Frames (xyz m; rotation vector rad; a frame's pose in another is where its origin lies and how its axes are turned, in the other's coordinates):
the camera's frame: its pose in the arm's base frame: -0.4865 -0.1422 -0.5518 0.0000 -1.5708 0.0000
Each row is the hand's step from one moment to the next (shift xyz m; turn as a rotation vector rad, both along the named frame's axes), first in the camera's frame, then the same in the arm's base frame.
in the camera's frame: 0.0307 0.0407 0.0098 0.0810 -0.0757 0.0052
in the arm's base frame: -0.0098 0.0407 0.0307 -0.0052 -0.0757 0.0810
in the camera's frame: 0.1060 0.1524 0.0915 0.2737 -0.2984 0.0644
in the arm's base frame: -0.0915 0.1524 0.1060 -0.0644 -0.2984 0.2737
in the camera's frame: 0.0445 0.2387 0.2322 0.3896 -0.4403 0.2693
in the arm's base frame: -0.2322 0.2387 0.0445 -0.2693 -0.4403 0.3896
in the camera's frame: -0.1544 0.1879 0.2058 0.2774 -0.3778 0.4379
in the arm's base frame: -0.2058 0.1879 -0.1544 -0.4379 -0.3778 0.2774
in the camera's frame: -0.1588 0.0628 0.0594 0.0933 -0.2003 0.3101
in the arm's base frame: -0.0594 0.0628 -0.1588 -0.3101 -0.2003 0.0933
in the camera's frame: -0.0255 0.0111 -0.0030 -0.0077 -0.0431 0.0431
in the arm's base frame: 0.0030 0.0111 -0.0255 -0.0431 -0.0431 -0.0077
